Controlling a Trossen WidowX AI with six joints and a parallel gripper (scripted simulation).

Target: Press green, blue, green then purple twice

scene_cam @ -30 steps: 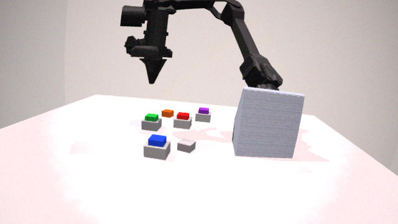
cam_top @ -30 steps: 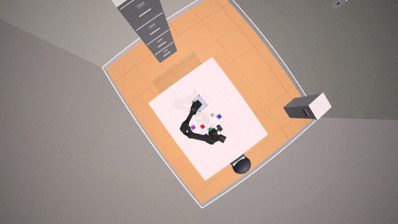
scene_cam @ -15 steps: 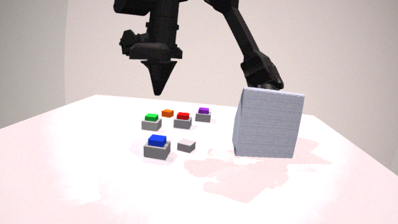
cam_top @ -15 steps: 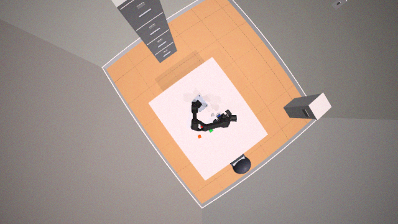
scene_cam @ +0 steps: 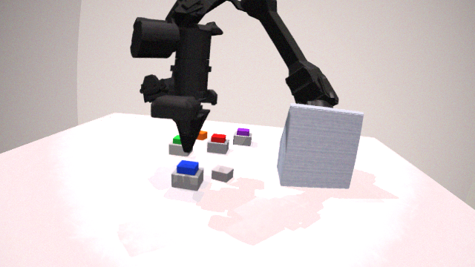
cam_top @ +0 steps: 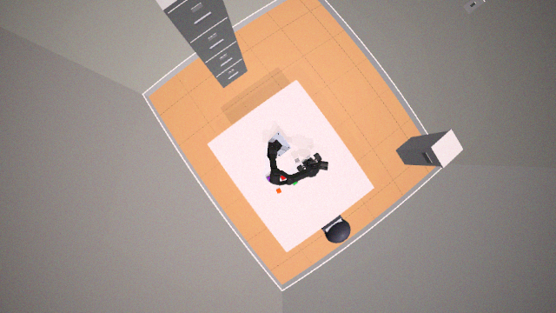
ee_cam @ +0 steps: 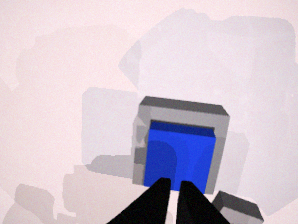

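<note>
Right now my gripper tip is 30 mm above the blue button. From my gripper tip the other things lie so: grey block 60 mm behind, 50 mm below, 40 mm to the right; red button 210 mm to the right, 40 mm behind, 30 mm below; green button 170 mm to the right, 50 mm ahead, 30 mm below.
</note>
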